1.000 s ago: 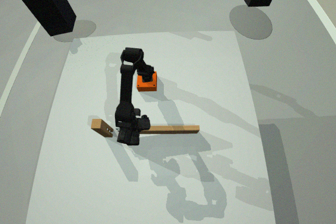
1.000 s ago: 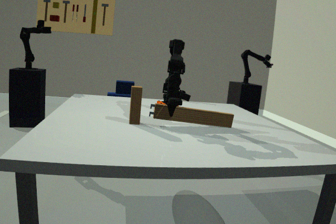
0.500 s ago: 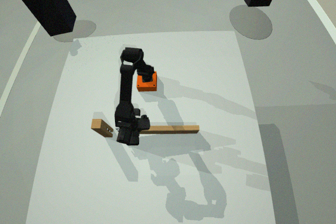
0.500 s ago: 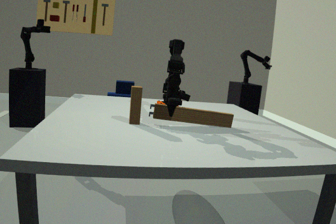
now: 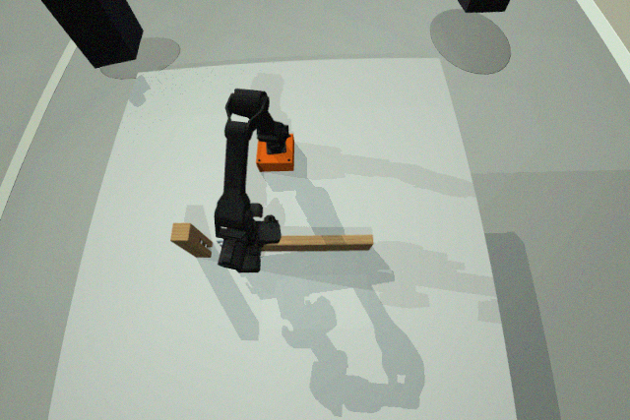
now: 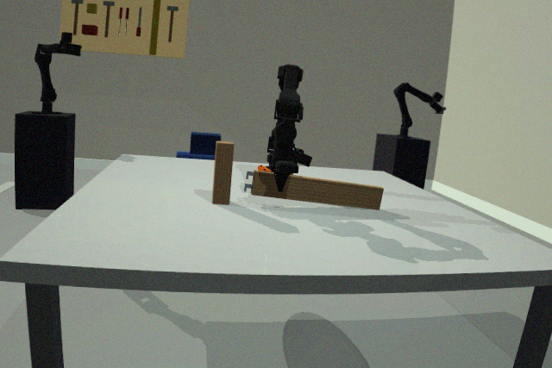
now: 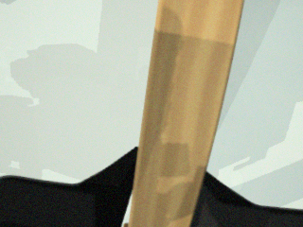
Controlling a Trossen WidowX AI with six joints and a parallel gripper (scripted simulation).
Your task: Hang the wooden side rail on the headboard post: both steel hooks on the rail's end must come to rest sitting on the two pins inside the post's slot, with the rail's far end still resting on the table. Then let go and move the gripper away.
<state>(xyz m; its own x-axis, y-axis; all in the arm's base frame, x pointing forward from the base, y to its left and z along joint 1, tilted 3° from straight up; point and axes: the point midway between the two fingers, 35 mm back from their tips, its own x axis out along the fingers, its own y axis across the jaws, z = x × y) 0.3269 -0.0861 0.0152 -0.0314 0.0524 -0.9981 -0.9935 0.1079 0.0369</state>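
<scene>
Now: gripper tip 170 mm to the left of the headboard post, 40 mm below it and 20 mm past it.
</scene>
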